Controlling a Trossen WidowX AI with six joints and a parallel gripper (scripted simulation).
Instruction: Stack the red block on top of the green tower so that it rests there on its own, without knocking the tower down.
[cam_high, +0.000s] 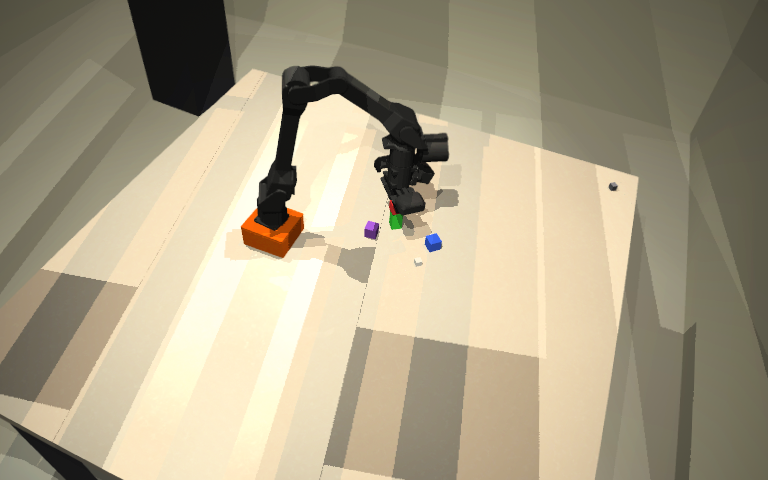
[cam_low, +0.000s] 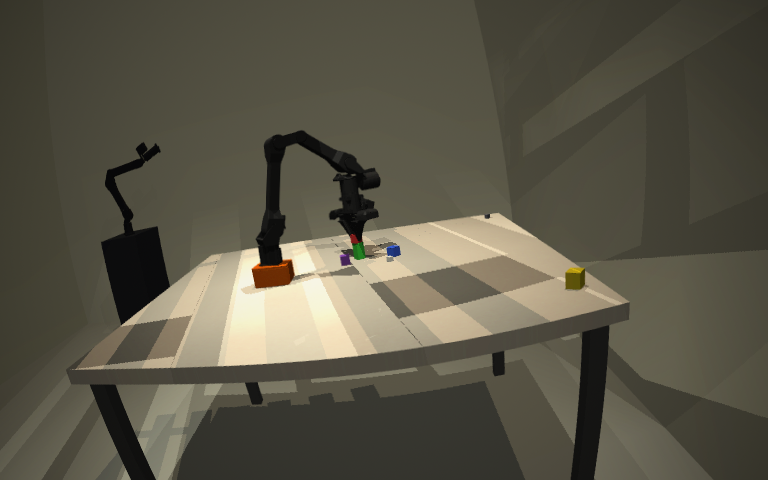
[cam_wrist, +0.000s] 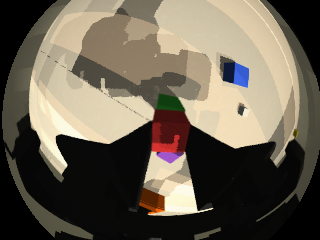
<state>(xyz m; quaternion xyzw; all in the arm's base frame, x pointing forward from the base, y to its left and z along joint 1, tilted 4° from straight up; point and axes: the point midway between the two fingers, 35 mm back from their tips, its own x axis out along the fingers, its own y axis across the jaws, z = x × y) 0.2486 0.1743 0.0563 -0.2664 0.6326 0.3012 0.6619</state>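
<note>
The red block lies 1 cm above my gripper tip. From my gripper tip the other things lie so: blue cube 11 cm ahead, 5 cm below, 2 cm to the right; purple cube 6 cm to the right, 5 cm below, 4 cm behind; small white cube 11 cm ahead, 9 cm to the right, 5 cm below.
</note>
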